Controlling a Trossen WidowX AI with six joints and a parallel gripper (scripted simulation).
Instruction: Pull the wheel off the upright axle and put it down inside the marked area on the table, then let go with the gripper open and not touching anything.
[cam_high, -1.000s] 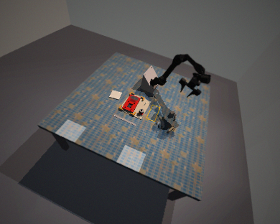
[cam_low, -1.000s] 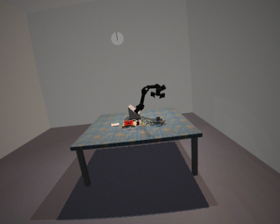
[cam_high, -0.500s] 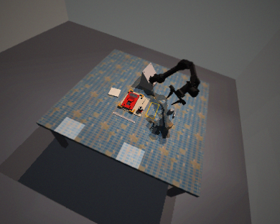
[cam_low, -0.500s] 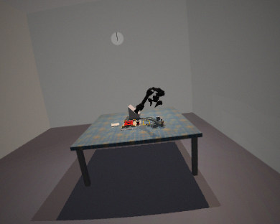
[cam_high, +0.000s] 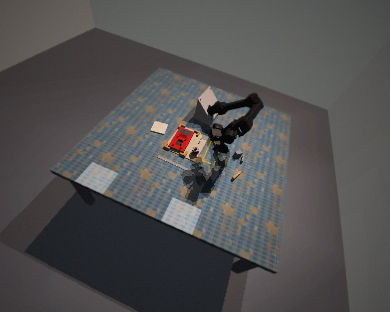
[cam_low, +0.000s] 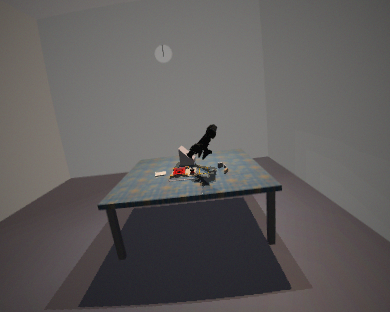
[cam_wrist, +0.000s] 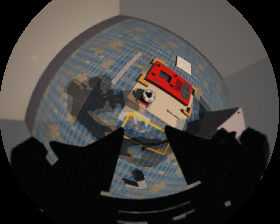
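Right now my gripper tip is 7 cm past the pale base plate, 18 cm to the left of it and 12 cm above it. From my gripper tip the other things lie so: white card: 12 cm behind, 39 cm to the right, 13 cm below; ruler: 13 cm ahead, 20 cm to the right, 13 cm below.
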